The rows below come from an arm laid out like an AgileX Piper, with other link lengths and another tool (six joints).
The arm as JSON. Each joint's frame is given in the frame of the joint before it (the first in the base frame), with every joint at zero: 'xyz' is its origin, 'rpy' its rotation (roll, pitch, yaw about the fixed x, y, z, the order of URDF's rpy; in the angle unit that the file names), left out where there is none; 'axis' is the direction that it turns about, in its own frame. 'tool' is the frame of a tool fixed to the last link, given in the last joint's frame.
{
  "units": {
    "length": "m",
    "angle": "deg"
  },
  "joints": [
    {
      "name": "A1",
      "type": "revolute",
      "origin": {
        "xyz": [
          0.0,
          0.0,
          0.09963
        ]
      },
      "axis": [
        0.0,
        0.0,
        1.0
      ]
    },
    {
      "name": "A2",
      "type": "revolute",
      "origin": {
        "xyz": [
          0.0,
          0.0,
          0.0
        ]
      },
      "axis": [
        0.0,
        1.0,
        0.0
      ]
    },
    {
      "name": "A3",
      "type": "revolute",
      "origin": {
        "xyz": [
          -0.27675,
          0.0,
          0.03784
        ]
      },
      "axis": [
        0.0,
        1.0,
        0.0
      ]
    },
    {
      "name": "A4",
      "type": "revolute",
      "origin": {
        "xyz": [
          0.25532,
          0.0,
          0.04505
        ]
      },
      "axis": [
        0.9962,
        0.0,
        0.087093
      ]
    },
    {
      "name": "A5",
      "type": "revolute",
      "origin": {
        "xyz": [
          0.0,
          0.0,
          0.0
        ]
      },
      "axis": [
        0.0,
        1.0,
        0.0
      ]
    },
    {
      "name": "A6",
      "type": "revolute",
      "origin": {
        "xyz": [
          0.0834,
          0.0,
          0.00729
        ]
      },
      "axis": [
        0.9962,
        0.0,
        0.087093
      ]
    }
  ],
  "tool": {
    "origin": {
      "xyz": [
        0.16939,
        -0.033,
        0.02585
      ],
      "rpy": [
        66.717,
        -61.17,
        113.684
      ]
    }
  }
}
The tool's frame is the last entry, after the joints.
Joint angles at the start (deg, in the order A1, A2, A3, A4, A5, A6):
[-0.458 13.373 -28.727 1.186 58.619 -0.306]
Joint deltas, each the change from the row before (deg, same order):
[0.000 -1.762 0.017 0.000 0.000 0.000]
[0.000 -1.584 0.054 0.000 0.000 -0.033]
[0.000 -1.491 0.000 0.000 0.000 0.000]
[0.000 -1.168 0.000 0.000 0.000 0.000]
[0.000 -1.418 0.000 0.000 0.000 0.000]
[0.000 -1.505 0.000 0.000 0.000 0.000]
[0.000 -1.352 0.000 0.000 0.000 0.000]
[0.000 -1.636 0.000 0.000 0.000 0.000]
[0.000 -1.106 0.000 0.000 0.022 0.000]
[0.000 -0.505 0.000 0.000 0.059 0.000]
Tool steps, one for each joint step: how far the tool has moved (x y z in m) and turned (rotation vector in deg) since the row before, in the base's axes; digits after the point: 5 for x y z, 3 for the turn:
[-0.00201 0.00002 0.00540 -0.014 -1.745 0.000]
[-0.00194 0.00002 0.00452 -0.039 -1.530 0.019]
[-0.00194 0.00002 0.00458 -0.012 -1.491 0.000]
[-0.00160 0.00001 0.00355 -0.009 -1.168 0.000]
[-0.00204 0.00002 0.00427 -0.011 -1.418 0.000]
[-0.00228 0.00002 0.00447 -0.012 -1.505 0.000]
[-0.00215 0.00002 0.00396 -0.011 -1.352 0.000]
[-0.00272 0.00002 0.00473 -0.013 -1.636 0.000]
[-0.00196 0.00002 0.00306 -0.009 -1.084 0.000]
[-0.00099 0.00001 0.00118 -0.004 -0.446 0.001]

